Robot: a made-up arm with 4 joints. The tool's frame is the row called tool.
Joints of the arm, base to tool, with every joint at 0 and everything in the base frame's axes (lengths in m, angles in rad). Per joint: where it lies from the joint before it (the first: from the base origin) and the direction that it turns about. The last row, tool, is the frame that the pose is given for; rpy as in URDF.
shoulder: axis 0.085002 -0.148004 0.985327 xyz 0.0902 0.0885 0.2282
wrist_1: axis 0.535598 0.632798 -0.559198 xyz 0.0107 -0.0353 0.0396
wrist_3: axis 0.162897 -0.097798 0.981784 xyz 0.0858 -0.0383 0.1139
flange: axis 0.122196 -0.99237 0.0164 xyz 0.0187 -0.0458 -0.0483
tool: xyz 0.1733 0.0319 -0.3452 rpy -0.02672 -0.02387 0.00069
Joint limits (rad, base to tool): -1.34..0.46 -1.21..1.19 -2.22..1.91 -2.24..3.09
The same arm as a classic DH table. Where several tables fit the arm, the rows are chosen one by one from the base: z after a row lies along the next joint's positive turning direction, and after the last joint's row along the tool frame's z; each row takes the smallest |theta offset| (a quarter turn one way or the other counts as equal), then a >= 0, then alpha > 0; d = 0 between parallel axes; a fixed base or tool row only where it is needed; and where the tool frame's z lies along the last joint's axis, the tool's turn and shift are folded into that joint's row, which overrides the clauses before.
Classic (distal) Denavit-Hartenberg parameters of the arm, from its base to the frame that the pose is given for. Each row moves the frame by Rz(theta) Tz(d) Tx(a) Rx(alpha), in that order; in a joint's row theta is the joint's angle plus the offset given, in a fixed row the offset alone. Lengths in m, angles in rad.
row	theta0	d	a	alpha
base (fixed)	0.5213	0.4119	0.1223	0.1715
shoulder	-1.3409	-0.1522	0.026	-2.2132
wrist_1	0.0201	0.0174	0.064	2.1219
wrist_3	0.9341	0.1012	0.0202	1.4373
flange	0.1721	0.0325	0.1688	-1.5838
tool (fixed)	-0.1222	-0.3485	0	0
Joint limits (rad, base to tool): -1.34..0.46 -1.21..1.19 -2.22..1.91 -2.24..3.09

